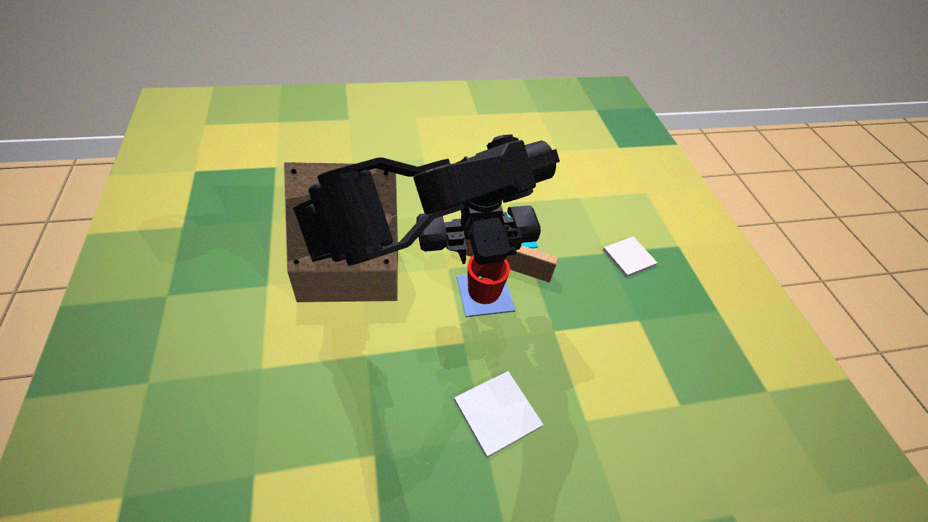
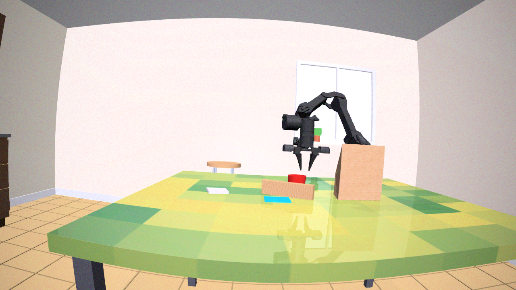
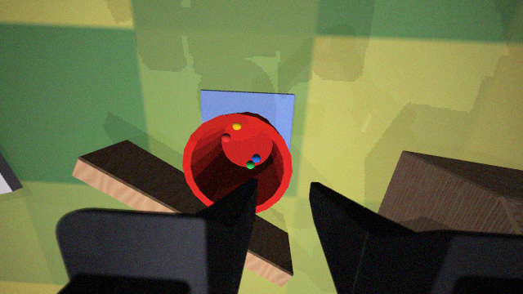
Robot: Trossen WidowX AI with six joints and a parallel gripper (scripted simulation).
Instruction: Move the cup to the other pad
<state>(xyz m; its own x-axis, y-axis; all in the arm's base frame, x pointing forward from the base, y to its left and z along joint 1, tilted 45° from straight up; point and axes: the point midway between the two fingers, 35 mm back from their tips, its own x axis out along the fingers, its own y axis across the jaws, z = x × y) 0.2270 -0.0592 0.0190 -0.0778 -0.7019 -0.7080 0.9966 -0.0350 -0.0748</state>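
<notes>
My gripper tip is now 30 mm short of the red cup and 60 mm above it. Round my gripper tip: cyan pad: 110 mm ahead, 140 mm to the left, 100 mm below; then wooden bar: 70 mm ahead, 70 mm to the left, 80 mm below; then pale blue pad: 30 mm ahead, 100 mm below.
</notes>
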